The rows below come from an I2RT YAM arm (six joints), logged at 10 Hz.
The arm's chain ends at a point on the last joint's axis. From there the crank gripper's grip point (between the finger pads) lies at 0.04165 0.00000 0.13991 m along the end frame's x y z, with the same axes.
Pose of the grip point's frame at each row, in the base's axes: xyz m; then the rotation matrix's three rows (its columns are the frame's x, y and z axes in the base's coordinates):
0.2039, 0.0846, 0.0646; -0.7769, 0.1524, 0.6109; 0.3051, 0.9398, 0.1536; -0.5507, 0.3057, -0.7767
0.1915, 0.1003, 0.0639; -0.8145, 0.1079, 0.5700; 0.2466, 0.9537, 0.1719; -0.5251, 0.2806, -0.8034
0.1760, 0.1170, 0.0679; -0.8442, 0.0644, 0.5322; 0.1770, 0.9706, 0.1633; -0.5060, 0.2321, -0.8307
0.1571, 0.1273, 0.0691; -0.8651, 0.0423, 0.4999; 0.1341, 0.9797, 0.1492; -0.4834, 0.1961, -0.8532
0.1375, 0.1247, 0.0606; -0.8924, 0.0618, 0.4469; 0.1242, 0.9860, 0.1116; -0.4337, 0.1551, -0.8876
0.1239, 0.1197, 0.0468; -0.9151, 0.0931, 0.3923; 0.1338, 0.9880, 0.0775; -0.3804, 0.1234, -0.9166
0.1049, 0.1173, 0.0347; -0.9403, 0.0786, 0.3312; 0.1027, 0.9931, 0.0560; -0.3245, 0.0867, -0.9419
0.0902, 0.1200, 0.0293; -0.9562, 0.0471, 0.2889; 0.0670, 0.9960, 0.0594; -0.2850, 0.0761, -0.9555
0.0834, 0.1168, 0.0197; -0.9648, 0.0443, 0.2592; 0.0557, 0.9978, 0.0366; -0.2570, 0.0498, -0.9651
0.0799, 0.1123, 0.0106; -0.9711, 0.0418, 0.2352; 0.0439, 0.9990, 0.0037; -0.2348, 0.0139, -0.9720
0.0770, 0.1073, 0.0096; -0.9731, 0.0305, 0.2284; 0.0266, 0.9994, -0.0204; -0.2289, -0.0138, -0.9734
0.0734, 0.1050, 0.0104; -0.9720, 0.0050, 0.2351; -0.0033, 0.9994, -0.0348; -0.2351, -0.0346, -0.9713
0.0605, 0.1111, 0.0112; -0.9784, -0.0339, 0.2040; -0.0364, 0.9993, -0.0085; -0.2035, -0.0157, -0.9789
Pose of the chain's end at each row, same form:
0.1508, 0.0504, 0.1962; -0.7769, 0.1524, 0.6109; 0.3051, 0.9398, 0.1536; -0.5507, 0.3057, -0.7767
0.1457, 0.0660, 0.1982; -0.8145, 0.1079, 0.5700; 0.2466, 0.9537, 0.1719; -0.5251, 0.2806, -0.8034
0.1367, 0.0868, 0.2052; -0.8442, 0.0644, 0.5322; 0.1770, 0.9706, 0.1633; -0.5060, 0.2321, -0.8307
0.1232, 0.1008, 0.2086; -0.8651, 0.0423, 0.4999; 0.1341, 0.9797, 0.1492; -0.4834, 0.1961, -0.8532
0.1121, 0.1039, 0.2028; -0.8924, 0.0618, 0.4469; 0.1242, 0.9860, 0.1116; -0.4337, 0.1551, -0.8876
0.1071, 0.1033, 0.1909; -0.9151, 0.0931, 0.3923; 0.1338, 0.9880, 0.0775; -0.3804, 0.1234, -0.9166
0.0977, 0.1052, 0.1800; -0.9403, 0.0786, 0.3312; 0.1027, 0.9931, 0.0560; -0.3245, 0.0867, -0.9419
0.0896, 0.1089, 0.1749; -0.9562, 0.0471, 0.2889; 0.0670, 0.9960, 0.0594; -0.2850, 0.0761, -0.9555
0.0873, 0.1094, 0.1654; -0.9648, 0.0443, 0.2592; 0.0557, 0.9978, 0.0366; -0.2570, 0.0498, -0.9651
0.0874, 0.1100, 0.1564; -0.9711, 0.0418, 0.2352; 0.0439, 0.9990, 0.0037; -0.2348, 0.0139, -0.9720
0.0856, 0.1090, 0.1553; -0.9731, 0.0305, 0.2284; 0.0266, 0.9994, -0.0204; -0.2289, -0.0138, -0.9734
0.0810, 0.1100, 0.1561; -0.9720, 0.0050, 0.2351; -0.0033, 0.9994, -0.0348; -0.2351, -0.0346, -0.9713
0.0727, 0.1138, 0.1566; -0.9784, -0.0339, 0.2040; -0.0364, 0.9993, -0.0085; -0.2035, -0.0157, -0.9789

